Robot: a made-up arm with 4 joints. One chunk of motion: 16 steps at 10 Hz.
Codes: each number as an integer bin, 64 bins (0 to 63) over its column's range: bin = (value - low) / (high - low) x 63, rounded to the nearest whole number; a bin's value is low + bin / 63 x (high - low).
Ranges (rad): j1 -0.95..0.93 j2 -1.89..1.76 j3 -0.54..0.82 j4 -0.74..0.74
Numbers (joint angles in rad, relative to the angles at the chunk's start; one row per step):
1: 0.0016 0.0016 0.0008 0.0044
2: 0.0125 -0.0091 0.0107 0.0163
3: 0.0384 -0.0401 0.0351 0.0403
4: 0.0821 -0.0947 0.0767 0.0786
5: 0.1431 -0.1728 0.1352 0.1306
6: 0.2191 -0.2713 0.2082 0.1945
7: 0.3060 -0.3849 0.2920 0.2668
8: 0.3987 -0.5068 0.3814 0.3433
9: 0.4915 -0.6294 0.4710 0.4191
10: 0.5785 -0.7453 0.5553 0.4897
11: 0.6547 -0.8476 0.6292 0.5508
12: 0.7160 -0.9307 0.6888 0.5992
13: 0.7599 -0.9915 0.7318 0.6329
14: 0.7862 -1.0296 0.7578 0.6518
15: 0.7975 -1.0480 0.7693 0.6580
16: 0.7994 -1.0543 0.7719 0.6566
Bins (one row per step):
1: 32 33 25 32
2: 32 32 26 32
3: 33 32 27 33
4: 35 31 29 35
5: 37 30 31 37
6: 39 28 35 40
7: 42 26 39 43
8: 45 24 43 46
9: 48 22 47 49
10: 51 20 51 52
11: 54 18 54 55
12: 56 17 57 57
13: 57 16 59 58
14: 58 15 60 59
15: 59 15 61 60
16: 59 14 61 59

